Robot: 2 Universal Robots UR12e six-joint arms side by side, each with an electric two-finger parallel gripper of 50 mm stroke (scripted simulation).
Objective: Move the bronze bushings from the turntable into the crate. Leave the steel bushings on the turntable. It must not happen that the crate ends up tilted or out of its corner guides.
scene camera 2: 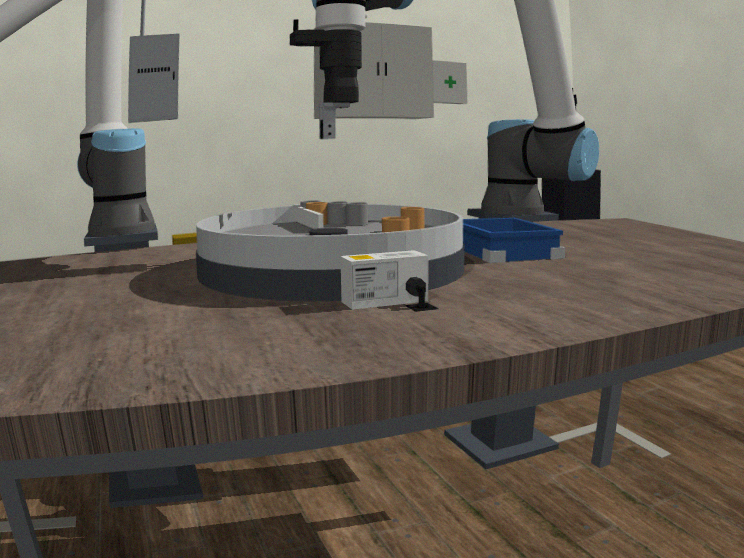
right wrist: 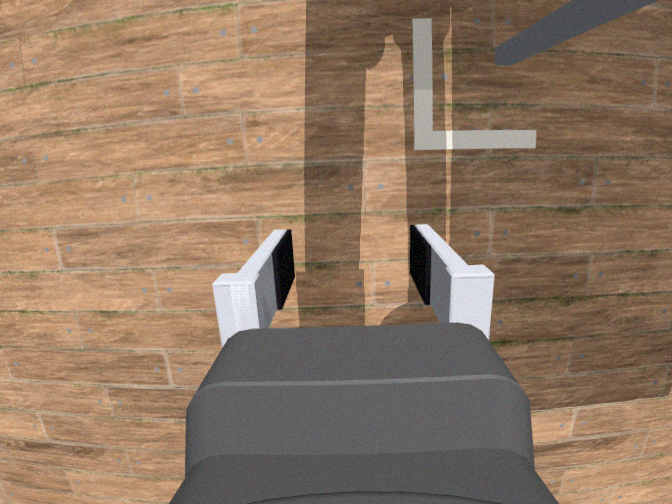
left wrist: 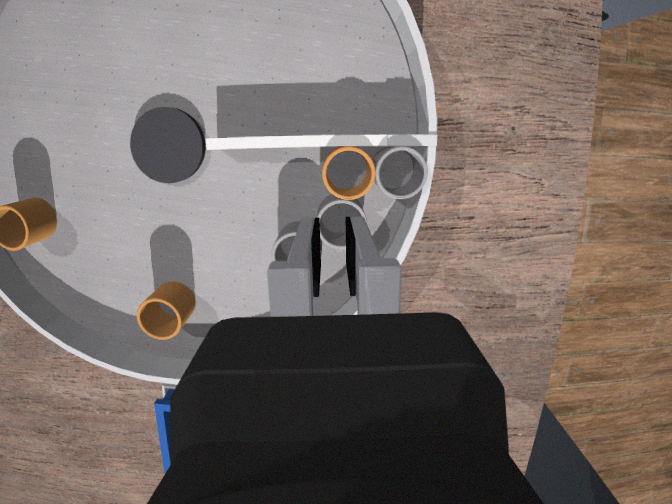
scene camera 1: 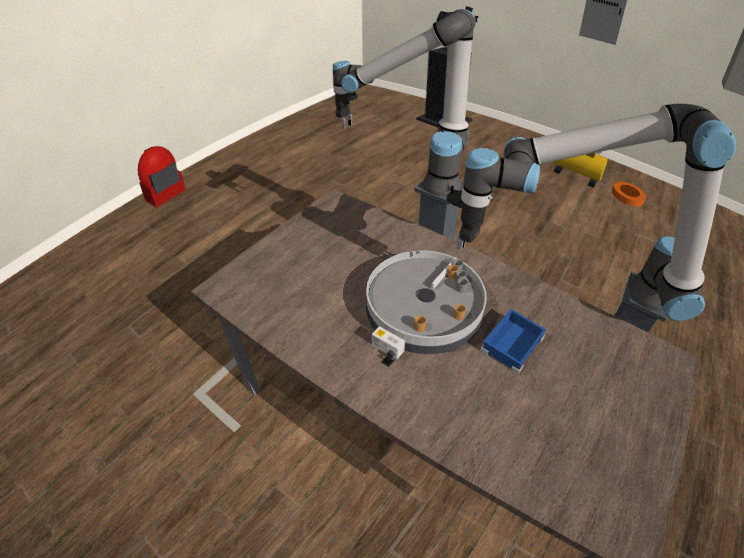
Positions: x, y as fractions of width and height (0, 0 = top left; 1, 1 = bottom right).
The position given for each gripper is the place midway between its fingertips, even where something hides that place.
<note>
In view: the left gripper (scene camera 2: 0.44, 0.25), the right gripper (right wrist: 0.52, 0.50) and a blue crate (scene camera 2: 0.70, 0.43).
The blue crate shows as well in the left wrist view (left wrist: 0.24, 0.81) and in scene camera 1 (scene camera 1: 0.69, 0.60). The left gripper is seen too in the left wrist view (left wrist: 0.50, 0.48). The right wrist view does not show the blue crate: it is out of frame.
</note>
